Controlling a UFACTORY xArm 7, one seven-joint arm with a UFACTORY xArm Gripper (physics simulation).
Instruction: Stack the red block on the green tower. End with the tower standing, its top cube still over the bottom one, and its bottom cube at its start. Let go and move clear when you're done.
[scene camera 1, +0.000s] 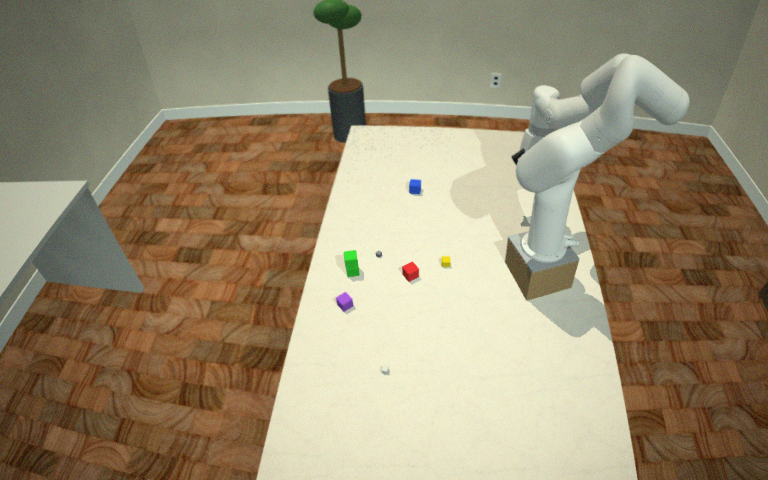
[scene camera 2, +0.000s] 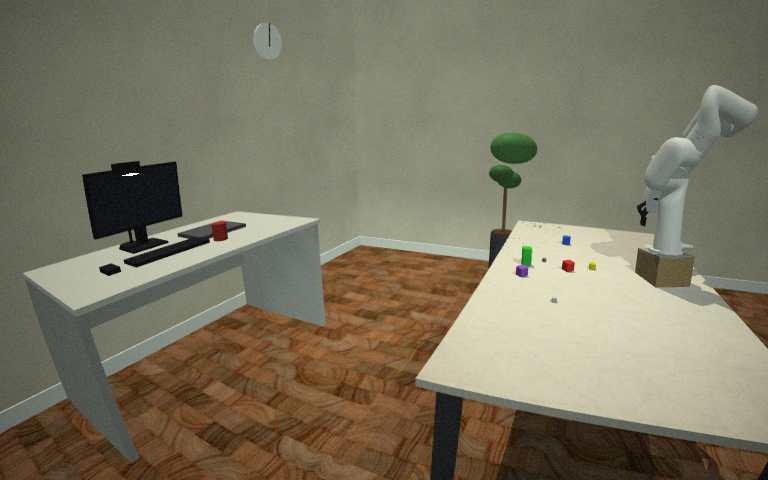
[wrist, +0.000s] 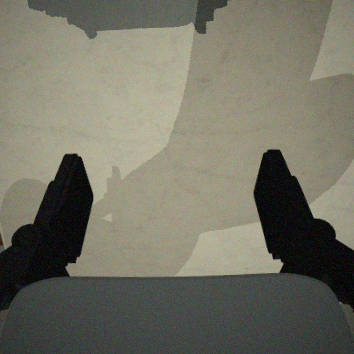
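Pixels of known places: gripper, between the fingertips: (scene camera 2: 651, 225) (wrist: 172, 172); arm's base, origin of its link: (scene camera 1: 543, 247) (scene camera 2: 665, 251).
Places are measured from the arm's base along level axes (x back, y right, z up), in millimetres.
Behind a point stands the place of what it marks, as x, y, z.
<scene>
The red block (scene camera 1: 410, 272) @(-359, -57, -68) (scene camera 2: 568, 266) @(-359, -61, -81) lies on the table, to the right of the green tower. The green tower (scene camera 1: 351, 263) @(-519, -55, -49) (scene camera 2: 526, 256) @(-522, -56, -63) stands upright near the table's left edge, two cubes high, one on the other. My gripper (wrist: 172, 172) @(-4, 270, 37) is open, with bare, partly shadowed table showing between its fingers in the wrist view. It is above the table beside the arm's base, well away from the red block and the tower. In scene camera 1 it is mostly hidden behind the arm. No block shows in the wrist view.
A purple cube (scene camera 1: 344, 301) @(-521, -169, -70) (scene camera 2: 521, 271) @(-523, -178, -81) lies close to the tower. A small dark piece (scene camera 1: 378, 254) @(-458, 24, -91) lies between tower and red block. A yellow cube (scene camera 1: 446, 261) @(-263, 1, -79) lies right of the red block, a blue cube (scene camera 1: 415, 186) @(-373, 314, -69) farther back, a small white piece (scene camera 1: 385, 370) @(-392, -352, -88) nearer the front.
</scene>
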